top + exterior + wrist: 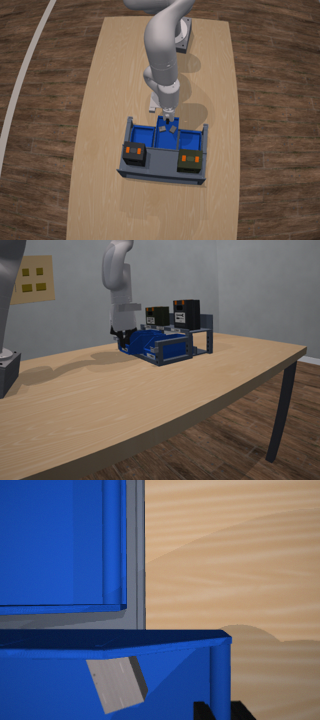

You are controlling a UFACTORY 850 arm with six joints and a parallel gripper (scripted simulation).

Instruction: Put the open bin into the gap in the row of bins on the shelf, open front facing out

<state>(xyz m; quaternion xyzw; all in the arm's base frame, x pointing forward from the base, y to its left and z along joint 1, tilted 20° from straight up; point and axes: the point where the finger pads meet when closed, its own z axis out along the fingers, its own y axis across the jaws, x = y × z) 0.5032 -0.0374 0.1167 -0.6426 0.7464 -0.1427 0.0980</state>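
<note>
Right now the grey shelf is 160 mm ahead of my hand and 30 mm to the right of it. From my hand the other things lie so: dark green tool case: 250 mm ahead, 70 mm to the left, 90 mm above; black tool case: 210 mm ahead, 150 mm to the right, 100 mm above.
</note>
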